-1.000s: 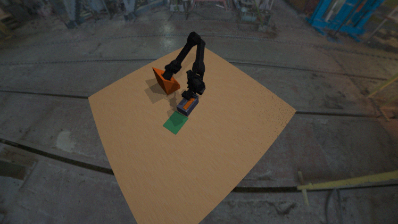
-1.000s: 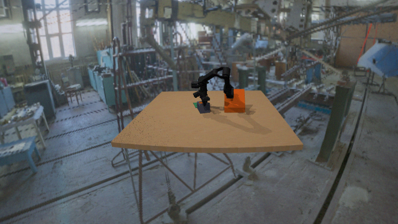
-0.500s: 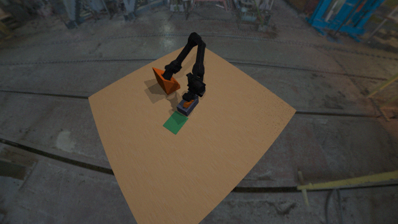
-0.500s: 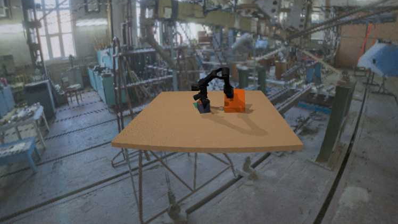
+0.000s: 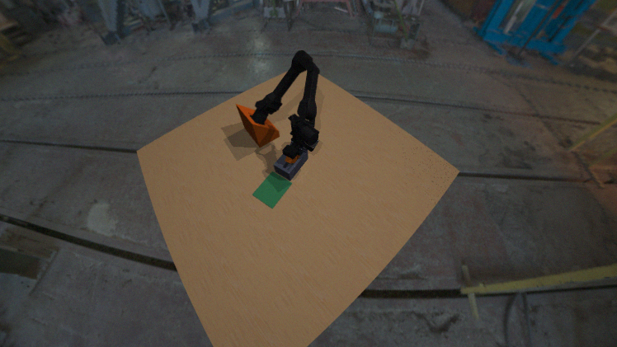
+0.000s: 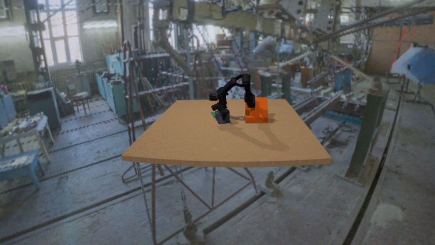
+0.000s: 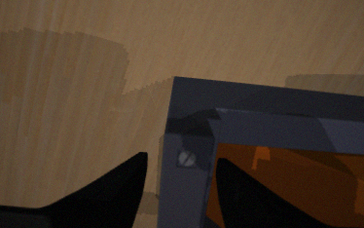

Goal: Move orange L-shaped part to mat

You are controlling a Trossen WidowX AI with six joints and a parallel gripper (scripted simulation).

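Right now my gripper tip is 50 mm to the left of the orange L-shaped part, 10 mm below it and 10 mm short of it. Also, from my gripper tip: green mat (210 mm to the right, 60 mm ahead, 50 mm below).
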